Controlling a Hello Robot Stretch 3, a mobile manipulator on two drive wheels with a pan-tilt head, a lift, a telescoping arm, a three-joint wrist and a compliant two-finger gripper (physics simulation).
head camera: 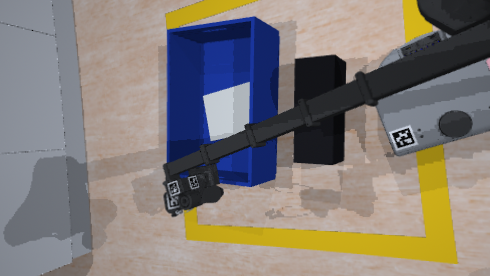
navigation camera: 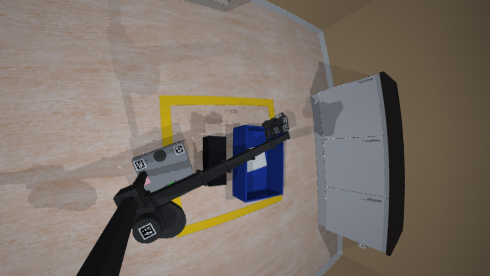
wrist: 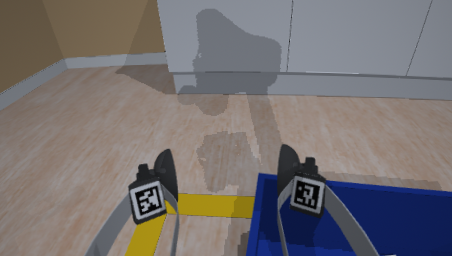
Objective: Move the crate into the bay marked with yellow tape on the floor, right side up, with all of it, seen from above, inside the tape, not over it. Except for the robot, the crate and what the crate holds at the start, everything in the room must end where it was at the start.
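Where they show: robot's base, origin of its link: [head camera: 452, 122] [navigation camera: 159, 155].
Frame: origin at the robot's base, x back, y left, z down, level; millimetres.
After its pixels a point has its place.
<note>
The blue crate [head camera: 265, 95] @(x 311, y -520, z -120 mm) [navigation camera: 240, 182] @(x 423, y -475, z -143 mm) [wrist: 400, 220] stands upright on the floor, with a white flat-topped item [head camera: 227, 107] @(x 359, y -747, z -27 mm) [navigation camera: 256, 162] @(x 378, y -747, z -27 mm) inside. The yellow tape [head camera: 310, 242] @(x -276, y -593, z -1 mm) [navigation camera: 220, 101] @(x -254, y -611, z 0 mm) [wrist: 215, 206] shows around it, but the crate hides most of the far strip, which runs up to its side wall in the wrist view; it appears to lie over that strip. My gripper [head camera: 172, 197] @(x 57, y -818, z -449 mm) [navigation camera: 284, 125] @(x 57, y -818, z -449 mm) [wrist: 226, 165] @(x 57, y -818, z -449 mm) is open and empty, above the crate's far corner. In the wrist view its right finger overlaps the crate's corner and its left finger is outside. Contact cannot be told.
A black box [head camera: 320, 142] @(x 71, y -369, z -161 mm) [navigation camera: 214, 150] @(x 99, y -360, z -161 mm) stands inside the tape, between the crate and my base [head camera: 420, 107] @(x 71, y -60, z -160 mm) [navigation camera: 172, 170] @(x 114, y -39, z -160 mm). My base covers part of the near tape strip. My arm crosses above box and crate. Grey cabinets [head camera: 30, 100] @(x 737, y -1628, z -306 mm) [navigation camera: 350, 120] @(x 317, y -1748, z -519 mm) [wrist: 350, 40] stand beyond the crate.
</note>
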